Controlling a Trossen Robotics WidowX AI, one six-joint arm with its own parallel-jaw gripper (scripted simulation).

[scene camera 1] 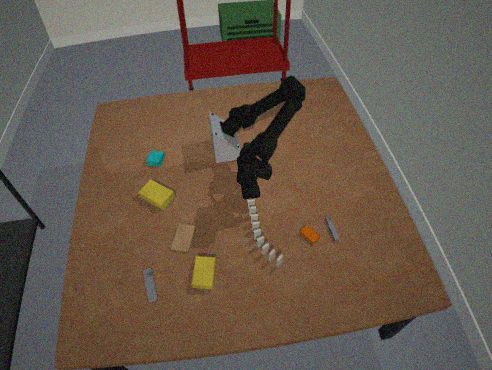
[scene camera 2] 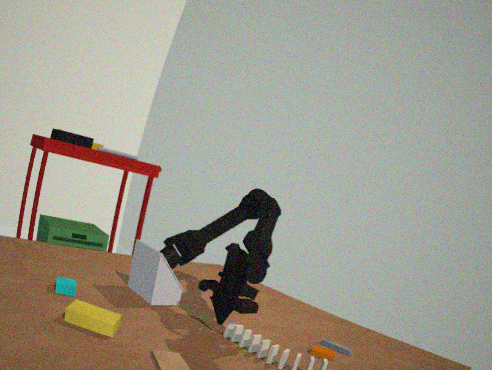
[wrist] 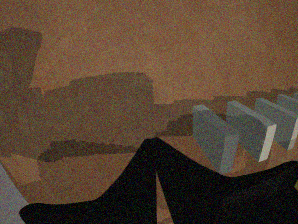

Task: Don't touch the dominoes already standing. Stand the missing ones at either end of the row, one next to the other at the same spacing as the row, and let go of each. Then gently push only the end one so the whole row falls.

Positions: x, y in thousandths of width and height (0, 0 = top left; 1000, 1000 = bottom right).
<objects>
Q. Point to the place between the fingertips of the gripper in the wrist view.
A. At 508, 645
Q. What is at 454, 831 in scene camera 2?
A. The gripper.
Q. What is the gripper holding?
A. Nothing.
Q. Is the gripper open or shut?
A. Shut.
</objects>
